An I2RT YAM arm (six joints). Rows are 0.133 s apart.
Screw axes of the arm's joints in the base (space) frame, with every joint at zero. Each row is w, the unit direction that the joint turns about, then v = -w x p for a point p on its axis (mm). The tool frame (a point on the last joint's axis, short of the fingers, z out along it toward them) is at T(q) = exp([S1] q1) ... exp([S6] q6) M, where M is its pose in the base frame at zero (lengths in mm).
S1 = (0, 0, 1, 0.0, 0.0, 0.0)
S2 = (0, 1, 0, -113.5, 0.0, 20.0)
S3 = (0, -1, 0, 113.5, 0.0, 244.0)
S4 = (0, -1, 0, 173.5, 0.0, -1.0)
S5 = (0, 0, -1, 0.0, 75.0, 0.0)
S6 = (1, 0, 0, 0.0, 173.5, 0.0)
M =
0 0 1 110.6
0 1 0 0.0
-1 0 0 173.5
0 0 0 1
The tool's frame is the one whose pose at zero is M.
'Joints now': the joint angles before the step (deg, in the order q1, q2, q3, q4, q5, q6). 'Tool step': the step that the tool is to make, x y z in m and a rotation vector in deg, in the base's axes. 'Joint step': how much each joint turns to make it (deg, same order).
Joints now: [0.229, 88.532, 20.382, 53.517, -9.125, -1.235]
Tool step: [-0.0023, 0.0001, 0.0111, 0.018, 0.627, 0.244]
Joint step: [-0.010, -4.159, 0.794, -5.587, -0.250, -0.046]
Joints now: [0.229, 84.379, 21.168, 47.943, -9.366, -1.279]
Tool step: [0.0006, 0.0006, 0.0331, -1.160, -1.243, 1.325]
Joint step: [-0.001, -7.743, 3.930, -10.689, -0.985, -1.487]
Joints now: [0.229, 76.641, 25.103, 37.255, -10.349, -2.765]
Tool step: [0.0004, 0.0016, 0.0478, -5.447, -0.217, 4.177]
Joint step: [-0.003, -7.551, 8.221, -16.886, -2.648, -6.470]
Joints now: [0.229, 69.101, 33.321, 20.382, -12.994, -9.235]
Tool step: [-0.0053, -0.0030, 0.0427, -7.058, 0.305, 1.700]
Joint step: [-0.700, -4.605, 8.330, -14.968, -0.307, -7.650]
